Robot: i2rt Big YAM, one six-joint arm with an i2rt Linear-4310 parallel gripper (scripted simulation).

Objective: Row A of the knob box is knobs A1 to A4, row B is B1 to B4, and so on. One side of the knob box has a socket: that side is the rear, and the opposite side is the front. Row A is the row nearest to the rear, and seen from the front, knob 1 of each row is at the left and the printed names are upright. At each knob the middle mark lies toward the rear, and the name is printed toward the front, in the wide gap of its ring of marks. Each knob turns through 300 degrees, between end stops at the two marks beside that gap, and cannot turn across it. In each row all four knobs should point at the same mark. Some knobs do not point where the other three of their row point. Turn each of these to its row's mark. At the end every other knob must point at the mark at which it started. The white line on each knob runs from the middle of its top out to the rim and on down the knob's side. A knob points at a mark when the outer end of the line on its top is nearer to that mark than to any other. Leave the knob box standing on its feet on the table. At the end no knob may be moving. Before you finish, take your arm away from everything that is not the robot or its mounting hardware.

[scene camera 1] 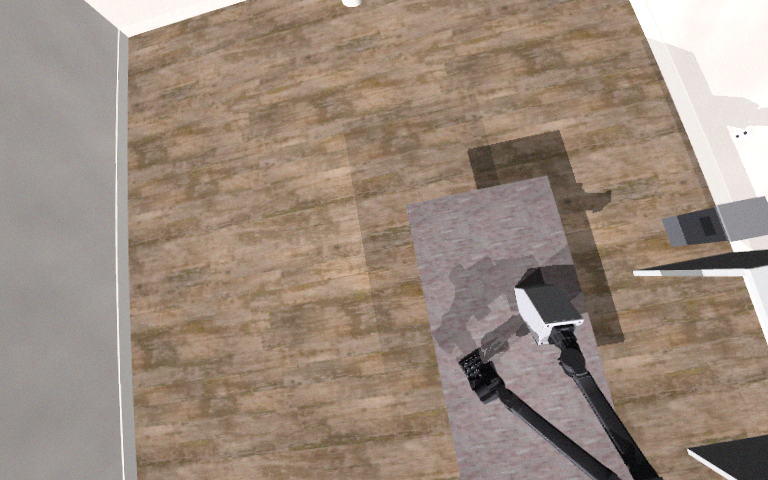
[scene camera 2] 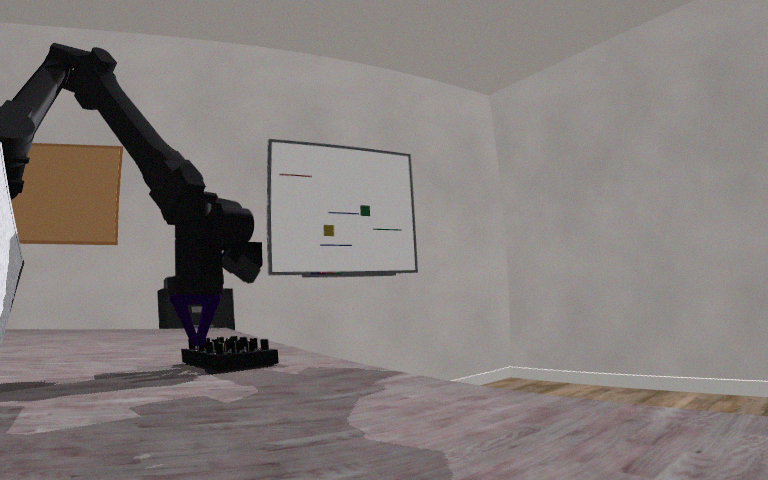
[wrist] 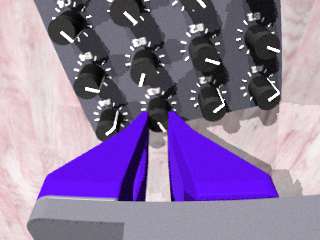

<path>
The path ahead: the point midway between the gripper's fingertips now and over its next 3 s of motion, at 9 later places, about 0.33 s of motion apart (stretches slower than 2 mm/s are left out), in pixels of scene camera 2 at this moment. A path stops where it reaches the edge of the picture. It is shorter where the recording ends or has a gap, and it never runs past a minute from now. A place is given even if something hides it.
My gripper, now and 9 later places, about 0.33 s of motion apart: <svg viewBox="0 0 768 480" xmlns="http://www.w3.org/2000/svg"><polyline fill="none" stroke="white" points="197,345 198,345 199,345 197,338 197,323 196,317 197,308 197,306 198,307 197,311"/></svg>
</path>
